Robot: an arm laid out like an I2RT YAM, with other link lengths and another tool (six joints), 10 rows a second.
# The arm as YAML. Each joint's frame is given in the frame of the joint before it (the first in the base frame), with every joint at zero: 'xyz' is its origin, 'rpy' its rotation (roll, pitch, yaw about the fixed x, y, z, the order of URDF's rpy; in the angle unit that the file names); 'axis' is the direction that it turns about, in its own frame. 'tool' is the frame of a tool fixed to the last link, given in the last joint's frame.
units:
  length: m
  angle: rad
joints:
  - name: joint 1
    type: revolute
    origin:
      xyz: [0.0, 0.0, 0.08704]
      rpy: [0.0, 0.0, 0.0]
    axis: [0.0, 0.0, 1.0]
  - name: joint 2
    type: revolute
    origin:
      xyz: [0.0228, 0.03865, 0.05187]
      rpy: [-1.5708, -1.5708, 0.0]
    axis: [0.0, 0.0, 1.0]
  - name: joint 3
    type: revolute
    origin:
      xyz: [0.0, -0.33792, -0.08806]
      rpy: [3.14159, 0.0, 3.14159]
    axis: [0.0, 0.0, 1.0]
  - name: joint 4
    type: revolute
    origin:
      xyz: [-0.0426, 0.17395, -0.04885]
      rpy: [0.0, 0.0, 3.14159]
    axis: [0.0, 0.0, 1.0]
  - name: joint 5
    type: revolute
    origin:
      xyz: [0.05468, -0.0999, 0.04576]
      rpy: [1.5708, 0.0, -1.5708]
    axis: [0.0, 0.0, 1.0]
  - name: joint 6
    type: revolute
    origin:
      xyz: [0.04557, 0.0, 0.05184]
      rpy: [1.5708, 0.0, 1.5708]
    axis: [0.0, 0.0, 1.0]
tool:
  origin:
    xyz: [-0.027, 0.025, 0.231]
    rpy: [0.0, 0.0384, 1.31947]
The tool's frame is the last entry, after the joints.
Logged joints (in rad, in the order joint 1, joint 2, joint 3, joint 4, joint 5, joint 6), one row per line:
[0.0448 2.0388 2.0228 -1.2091 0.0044 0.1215]
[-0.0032 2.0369 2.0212 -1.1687 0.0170 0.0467]
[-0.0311 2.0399 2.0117 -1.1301 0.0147 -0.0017]
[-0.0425 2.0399 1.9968 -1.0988 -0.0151 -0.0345]
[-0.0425 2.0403 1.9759 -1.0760 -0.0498 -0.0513]
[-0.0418 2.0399 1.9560 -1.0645 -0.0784 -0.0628]
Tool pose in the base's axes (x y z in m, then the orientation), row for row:
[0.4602 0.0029 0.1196 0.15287 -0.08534 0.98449 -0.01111]
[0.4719 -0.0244 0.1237 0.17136 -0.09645 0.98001 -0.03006]
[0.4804 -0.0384 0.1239 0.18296 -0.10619 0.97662 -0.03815]
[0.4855 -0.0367 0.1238 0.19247 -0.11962 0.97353 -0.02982]
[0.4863 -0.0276 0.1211 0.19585 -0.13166 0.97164 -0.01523]
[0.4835 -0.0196 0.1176 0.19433 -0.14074 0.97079 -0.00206]
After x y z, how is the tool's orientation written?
As a quaternion, w x y z.
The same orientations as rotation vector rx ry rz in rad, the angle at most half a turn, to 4 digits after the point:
[-0.2448 2.8239 -0.0319]
[-0.2738 2.7824 -0.0853]
[-0.2996 2.7553 -0.1076]
[-0.3357 2.7324 -0.0837]
[-0.3689 2.7221 -0.0427]
[-0.3946 2.7220 -0.0058]

